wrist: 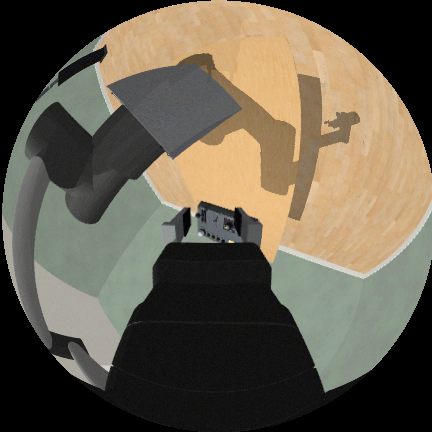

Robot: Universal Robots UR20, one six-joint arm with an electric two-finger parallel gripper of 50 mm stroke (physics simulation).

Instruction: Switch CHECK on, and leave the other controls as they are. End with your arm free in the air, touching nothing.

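Where they show: gripper, fingertip midpoint: [211, 215]; arm's base, link origin: [142, 126].
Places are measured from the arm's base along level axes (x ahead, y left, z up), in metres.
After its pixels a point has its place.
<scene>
A dark grey control panel [210, 220] @(x 0.821, y -0.079, z -0.192 m) with small knobs, switches and a row of small buttons shows between the fingers in the wrist view. Its labels are too small to read, so I cannot tell which control is CHECK or how it is set. A round light knob [201, 233] @(x 0.977, y -0.189, z -0.115 m) sits at its lower left, and a dark knob [228, 226] @(x 0.832, y 0.054, z -0.199 m) at its right. A small yellow part [231, 241] @(x 0.973, y 0.082, z -0.156 m) shows at its lower edge. My gripper [211, 215] @(x 0.080, y 0.363, z 0.170 m) is open, with the fingers wide apart and nothing between them. The panel lies beyond the fingertips. The gripper body and right finger hide part of the panel.
The panel stands at the near end of a light wooden table [220, 175] @(x 0.473, y -0.003, z -0.318 m). A large dark grey slab [180, 107] @(x -0.015, y 0.144, z -0.047 m) and dark arm links [117, 145] @(x -0.004, y 0.071, z 0.126 m) are at the upper left. The arm's shadow falls on the table and the wooden floor [370, 200]. Green walls stand around.
</scene>
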